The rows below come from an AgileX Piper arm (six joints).
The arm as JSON. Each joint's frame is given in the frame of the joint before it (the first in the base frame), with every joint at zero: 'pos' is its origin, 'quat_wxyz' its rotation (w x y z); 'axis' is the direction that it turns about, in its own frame. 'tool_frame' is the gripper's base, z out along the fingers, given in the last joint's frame.
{
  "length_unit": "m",
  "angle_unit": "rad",
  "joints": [
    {
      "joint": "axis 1",
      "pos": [
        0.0,
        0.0,
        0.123
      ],
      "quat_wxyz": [
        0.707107,
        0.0,
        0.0,
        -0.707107
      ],
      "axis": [
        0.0,
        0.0,
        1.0
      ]
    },
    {
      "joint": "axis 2",
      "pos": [
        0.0,
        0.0,
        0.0
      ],
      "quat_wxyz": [
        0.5,
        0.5,
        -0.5,
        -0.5
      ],
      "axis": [
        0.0,
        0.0,
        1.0
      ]
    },
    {
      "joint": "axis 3",
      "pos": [
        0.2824,
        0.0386,
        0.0
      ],
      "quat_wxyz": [
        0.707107,
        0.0,
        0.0,
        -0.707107
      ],
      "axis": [
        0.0,
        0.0,
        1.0
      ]
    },
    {
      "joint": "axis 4",
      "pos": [
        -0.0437,
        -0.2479,
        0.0
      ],
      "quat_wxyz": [
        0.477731,
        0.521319,
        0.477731,
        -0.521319
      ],
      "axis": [
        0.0,
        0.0,
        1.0
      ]
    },
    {
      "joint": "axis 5",
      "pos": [
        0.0,
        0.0,
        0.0
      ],
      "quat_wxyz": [
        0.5,
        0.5,
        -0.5,
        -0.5
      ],
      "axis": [
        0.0,
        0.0,
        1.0
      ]
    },
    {
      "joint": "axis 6",
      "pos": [
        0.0,
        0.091,
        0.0
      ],
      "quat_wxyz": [
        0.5,
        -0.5,
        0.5,
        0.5
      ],
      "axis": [
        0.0,
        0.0,
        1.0
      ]
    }
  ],
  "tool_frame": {
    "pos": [
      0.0,
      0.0,
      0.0
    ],
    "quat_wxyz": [
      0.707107,
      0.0,
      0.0,
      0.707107
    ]
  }
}
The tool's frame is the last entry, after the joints.
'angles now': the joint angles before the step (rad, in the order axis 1, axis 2, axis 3, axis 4, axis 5, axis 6). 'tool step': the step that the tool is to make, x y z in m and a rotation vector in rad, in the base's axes. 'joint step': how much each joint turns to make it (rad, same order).
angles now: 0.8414, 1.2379, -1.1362, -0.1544, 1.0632, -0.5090
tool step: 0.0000, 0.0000, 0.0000, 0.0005, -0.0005, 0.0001
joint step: 0.0000, -0.0002, 0.0003, -0.0001, -0.0008, 0.0000
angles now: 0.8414, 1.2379, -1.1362, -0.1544, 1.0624, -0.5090
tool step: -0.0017, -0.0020, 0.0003, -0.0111, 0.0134, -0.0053
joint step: -0.0002, -0.0039, -0.0012, 0.0018, 0.0228, 0.0018
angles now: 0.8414, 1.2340, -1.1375, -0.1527, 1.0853, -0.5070
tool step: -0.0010, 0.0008, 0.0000, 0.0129, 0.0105, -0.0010
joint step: 0.0000, -0.0009, 0.0004, 0.0158, -0.0019, 0.0013
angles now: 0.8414, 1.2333, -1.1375, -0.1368, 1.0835, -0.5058
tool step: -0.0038, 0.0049, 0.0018, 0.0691, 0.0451, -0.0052
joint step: -0.0002, -0.0015, -0.0049, 0.0765, -0.0146, 0.0068
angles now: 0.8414, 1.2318, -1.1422, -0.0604, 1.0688, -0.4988
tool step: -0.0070, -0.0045, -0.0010, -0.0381, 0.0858, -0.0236
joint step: 0.0001, -0.0025, -0.0083, 0.0291, 0.0974, 0.0215
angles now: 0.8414, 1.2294, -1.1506, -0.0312, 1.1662, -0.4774
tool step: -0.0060, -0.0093, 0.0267, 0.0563, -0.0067, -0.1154
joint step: 0.0000, -0.0367, -0.0732, -0.0194, 0.0683, 0.1229
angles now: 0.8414, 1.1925, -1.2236, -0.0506, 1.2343, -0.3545
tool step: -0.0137, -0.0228, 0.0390, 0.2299, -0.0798, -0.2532
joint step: 0.0000, -0.1123, -0.0461, -0.0600, -0.0459, 0.2892
